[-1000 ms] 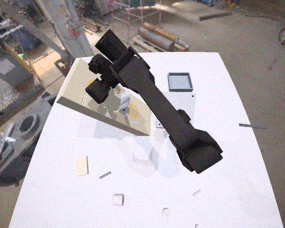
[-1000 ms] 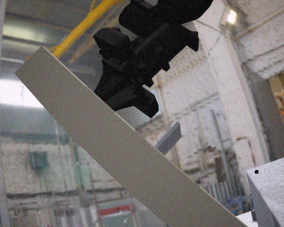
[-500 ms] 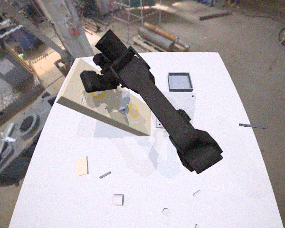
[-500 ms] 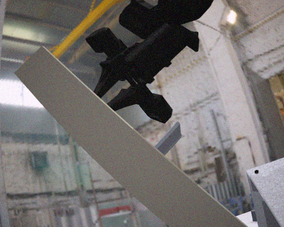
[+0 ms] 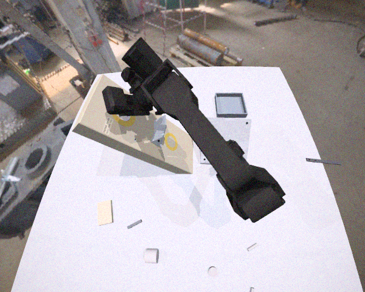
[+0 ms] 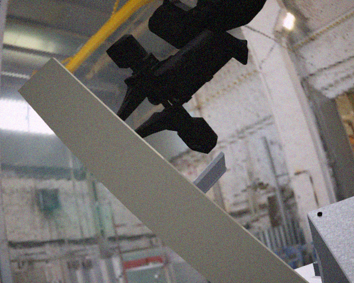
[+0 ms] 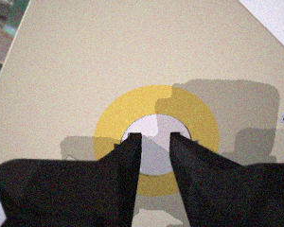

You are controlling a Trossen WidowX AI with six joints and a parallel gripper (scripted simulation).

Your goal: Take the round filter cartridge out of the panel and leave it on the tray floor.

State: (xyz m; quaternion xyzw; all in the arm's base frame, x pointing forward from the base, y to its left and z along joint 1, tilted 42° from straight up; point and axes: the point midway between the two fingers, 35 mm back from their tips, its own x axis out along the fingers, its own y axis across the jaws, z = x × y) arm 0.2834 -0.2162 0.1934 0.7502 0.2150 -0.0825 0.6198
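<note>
The round white filter cartridge lies 10 mm ahead of my gripper tip and 10 mm below it. From my gripper tip the other things lie so: beige card: 170 mm ahead, 250 mm to the left, 280 mm below; grey tray: 430 mm behind, 240 mm to the right, 280 mm below; grey bracket: 90 mm behind, 10 mm to the left, 100 mm below.
</note>
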